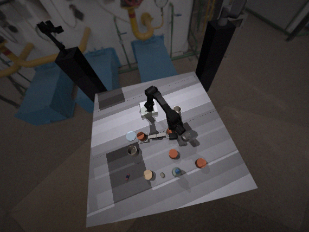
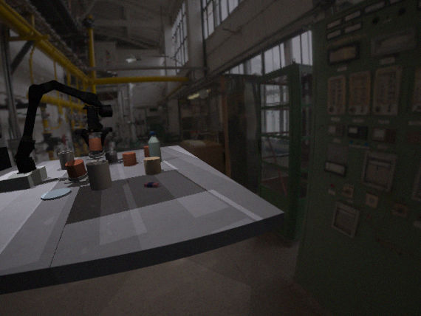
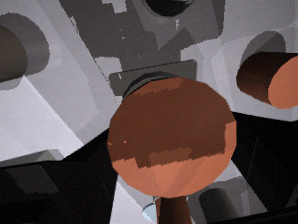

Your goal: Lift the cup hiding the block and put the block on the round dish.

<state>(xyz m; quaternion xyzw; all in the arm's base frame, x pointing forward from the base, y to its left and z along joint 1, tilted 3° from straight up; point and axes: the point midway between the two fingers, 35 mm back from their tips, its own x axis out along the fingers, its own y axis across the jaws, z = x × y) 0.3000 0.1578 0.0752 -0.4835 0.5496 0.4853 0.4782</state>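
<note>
The grey block lies 1 cm to the right of my gripper tip and 3 cm below it. The rest, counted from my gripper tip: orange cup: 2 cm to the left, 1 cm above; then small balance: 1 cm behind, 13 cm to the right, 8 cm below; then grey cup: 3 cm ahead, 12 cm to the left, 8 cm below.
</note>
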